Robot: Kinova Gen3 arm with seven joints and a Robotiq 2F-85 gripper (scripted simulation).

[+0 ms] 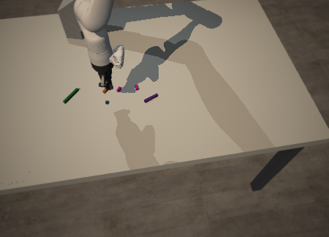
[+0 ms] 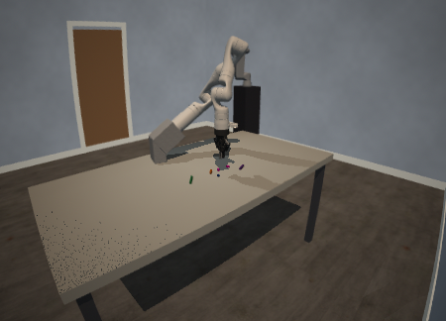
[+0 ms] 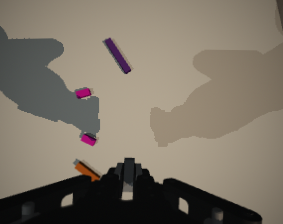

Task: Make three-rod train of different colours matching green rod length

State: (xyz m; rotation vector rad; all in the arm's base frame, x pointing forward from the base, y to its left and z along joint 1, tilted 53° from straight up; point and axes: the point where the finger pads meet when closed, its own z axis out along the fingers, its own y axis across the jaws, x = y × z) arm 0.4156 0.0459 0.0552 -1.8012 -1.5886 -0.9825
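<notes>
My hand is 20 mm to the left of the blue rod and 120 mm above it. Round my hand: orange rod: 70 mm behind, 30 mm to the right, 120 mm below; then grey rod: 20 mm below; then purple rod: 20 mm behind, 150 mm to the left, 120 mm below.
</notes>
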